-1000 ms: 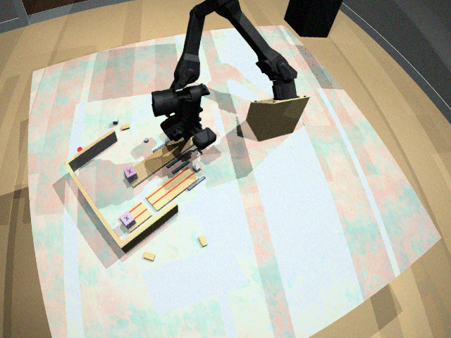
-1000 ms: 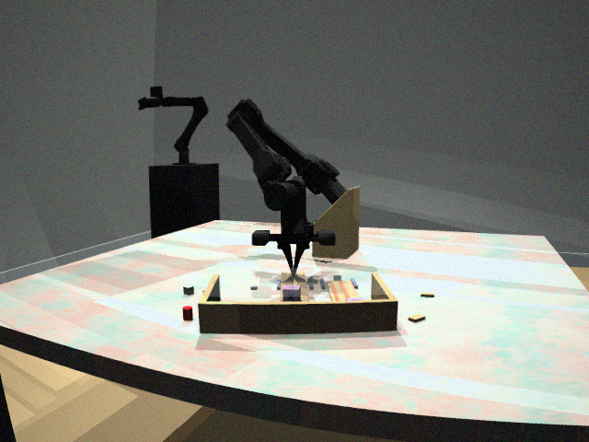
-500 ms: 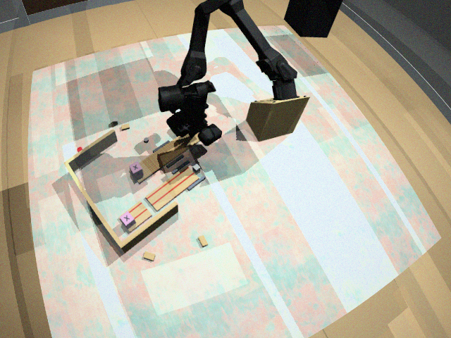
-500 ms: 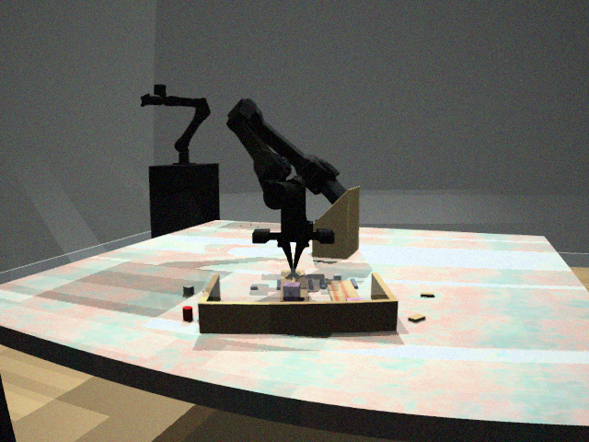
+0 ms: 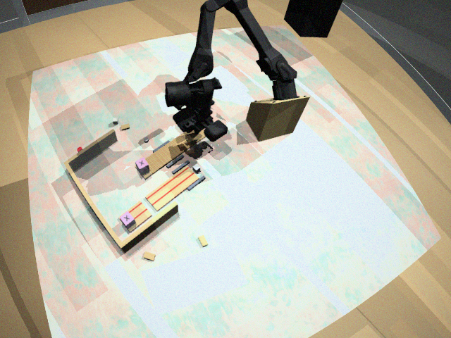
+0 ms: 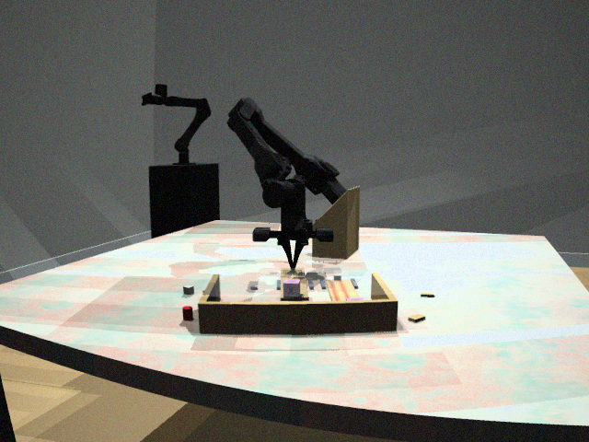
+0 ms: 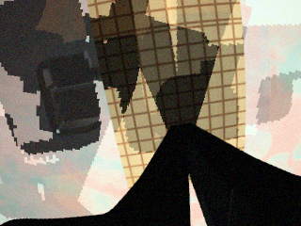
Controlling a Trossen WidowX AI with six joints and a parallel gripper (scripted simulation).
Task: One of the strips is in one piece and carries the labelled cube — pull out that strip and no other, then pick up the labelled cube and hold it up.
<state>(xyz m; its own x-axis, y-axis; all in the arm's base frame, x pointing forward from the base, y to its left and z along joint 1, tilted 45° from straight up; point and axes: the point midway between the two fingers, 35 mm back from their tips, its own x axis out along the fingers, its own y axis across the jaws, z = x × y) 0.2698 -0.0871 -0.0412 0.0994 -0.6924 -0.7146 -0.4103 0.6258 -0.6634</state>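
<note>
Right now the checkered strip is 90 mm ahead of my gripper tip and 40 mm to the left of it. The rest, counted from my gripper tip: long strip: 170 mm to the left, 120 mm ahead; then grey disc: 160 mm ahead, 20 mm to the right.
</note>
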